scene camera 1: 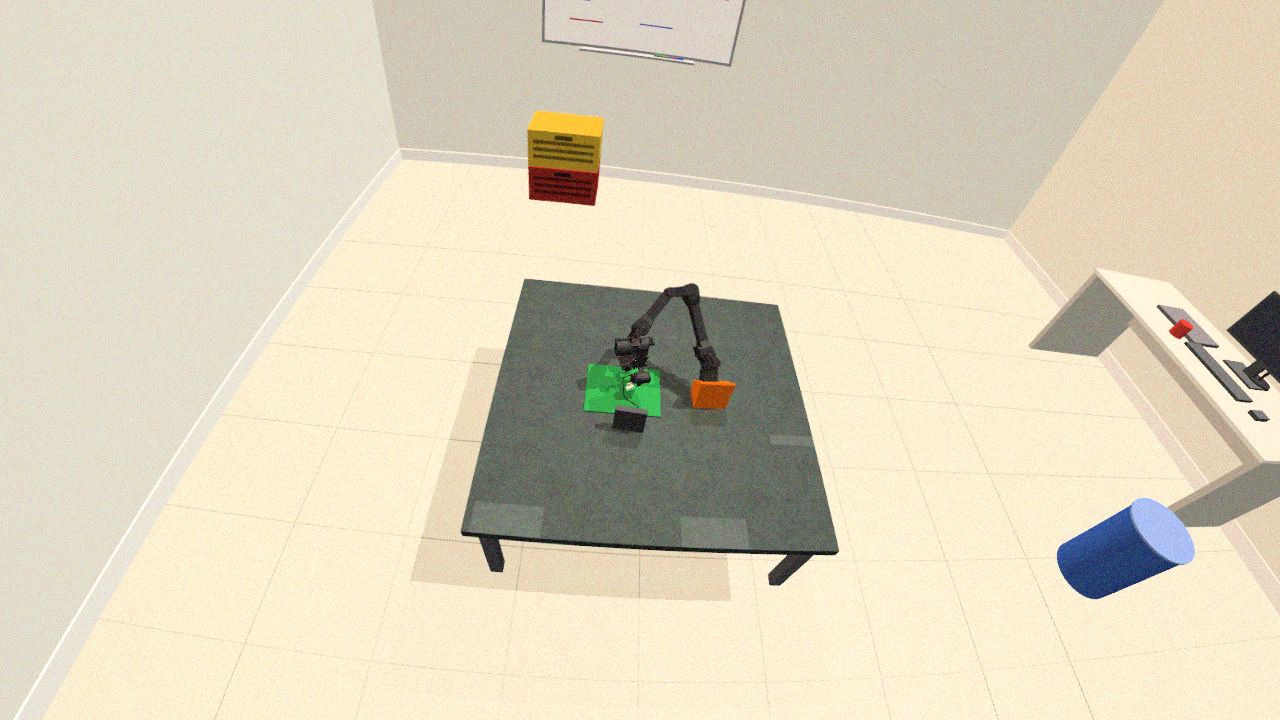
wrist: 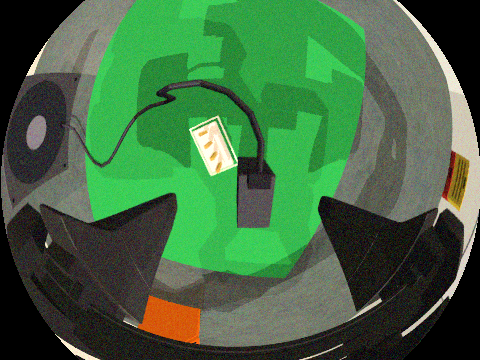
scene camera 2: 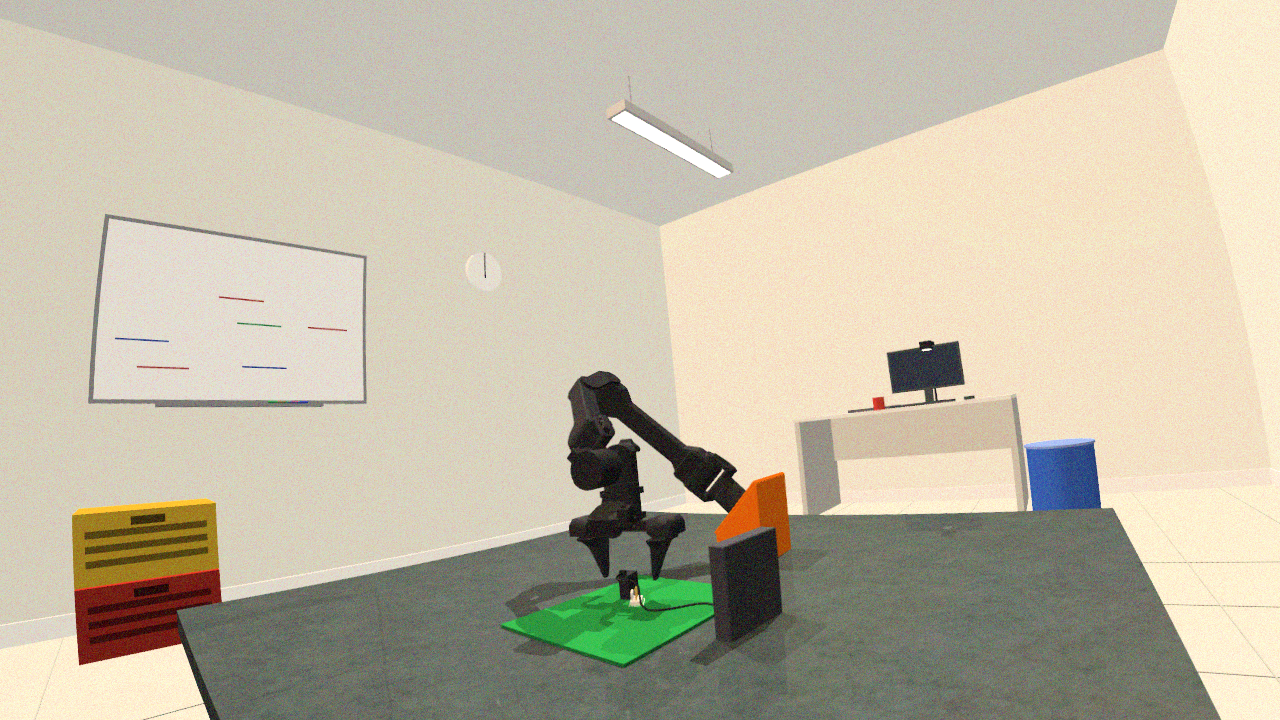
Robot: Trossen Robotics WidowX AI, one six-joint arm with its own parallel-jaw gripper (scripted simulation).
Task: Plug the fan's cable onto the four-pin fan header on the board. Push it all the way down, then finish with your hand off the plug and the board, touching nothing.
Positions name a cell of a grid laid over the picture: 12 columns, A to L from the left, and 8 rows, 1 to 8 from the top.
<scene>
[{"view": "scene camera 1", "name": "dark square fan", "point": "F5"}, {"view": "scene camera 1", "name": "green board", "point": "F5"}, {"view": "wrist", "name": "my gripper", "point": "G5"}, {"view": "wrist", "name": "fan cable plug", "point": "G5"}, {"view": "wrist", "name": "green board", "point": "H2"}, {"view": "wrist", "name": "white four-pin header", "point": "F4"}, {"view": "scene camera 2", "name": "my gripper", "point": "F7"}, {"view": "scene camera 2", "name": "dark square fan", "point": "G7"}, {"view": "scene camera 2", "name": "green board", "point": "F7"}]
</scene>
